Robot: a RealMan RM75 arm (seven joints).
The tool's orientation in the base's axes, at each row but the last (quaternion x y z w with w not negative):
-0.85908 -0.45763 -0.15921 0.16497
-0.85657 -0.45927 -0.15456 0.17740
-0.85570 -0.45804 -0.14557 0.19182
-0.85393 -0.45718 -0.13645 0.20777
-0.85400 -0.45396 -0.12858 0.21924
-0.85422 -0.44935 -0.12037 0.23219
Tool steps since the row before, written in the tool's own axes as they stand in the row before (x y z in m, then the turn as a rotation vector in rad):
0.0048 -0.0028 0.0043 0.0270 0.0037 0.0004
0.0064 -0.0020 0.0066 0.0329 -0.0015 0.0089
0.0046 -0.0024 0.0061 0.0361 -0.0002 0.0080
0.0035 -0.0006 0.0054 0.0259 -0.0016 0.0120
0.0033 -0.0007 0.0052 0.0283 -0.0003 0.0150
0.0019 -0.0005 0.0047 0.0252 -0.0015 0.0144
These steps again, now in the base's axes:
0.0007 0.0068 -0.0014 0.0175 0.0180 0.0106
0.0024 0.0087 -0.0028 0.0171 0.0288 0.0064
0.0009 0.0074 -0.0030 0.0198 0.0301 0.0083
0.0016 0.0054 -0.0031 0.0133 0.0253 0.0008
0.0014 0.0053 -0.0030 0.0158 0.0279 -0.0011
0.0007 0.0040 -0.0031 0.0130 0.0259 -0.0016

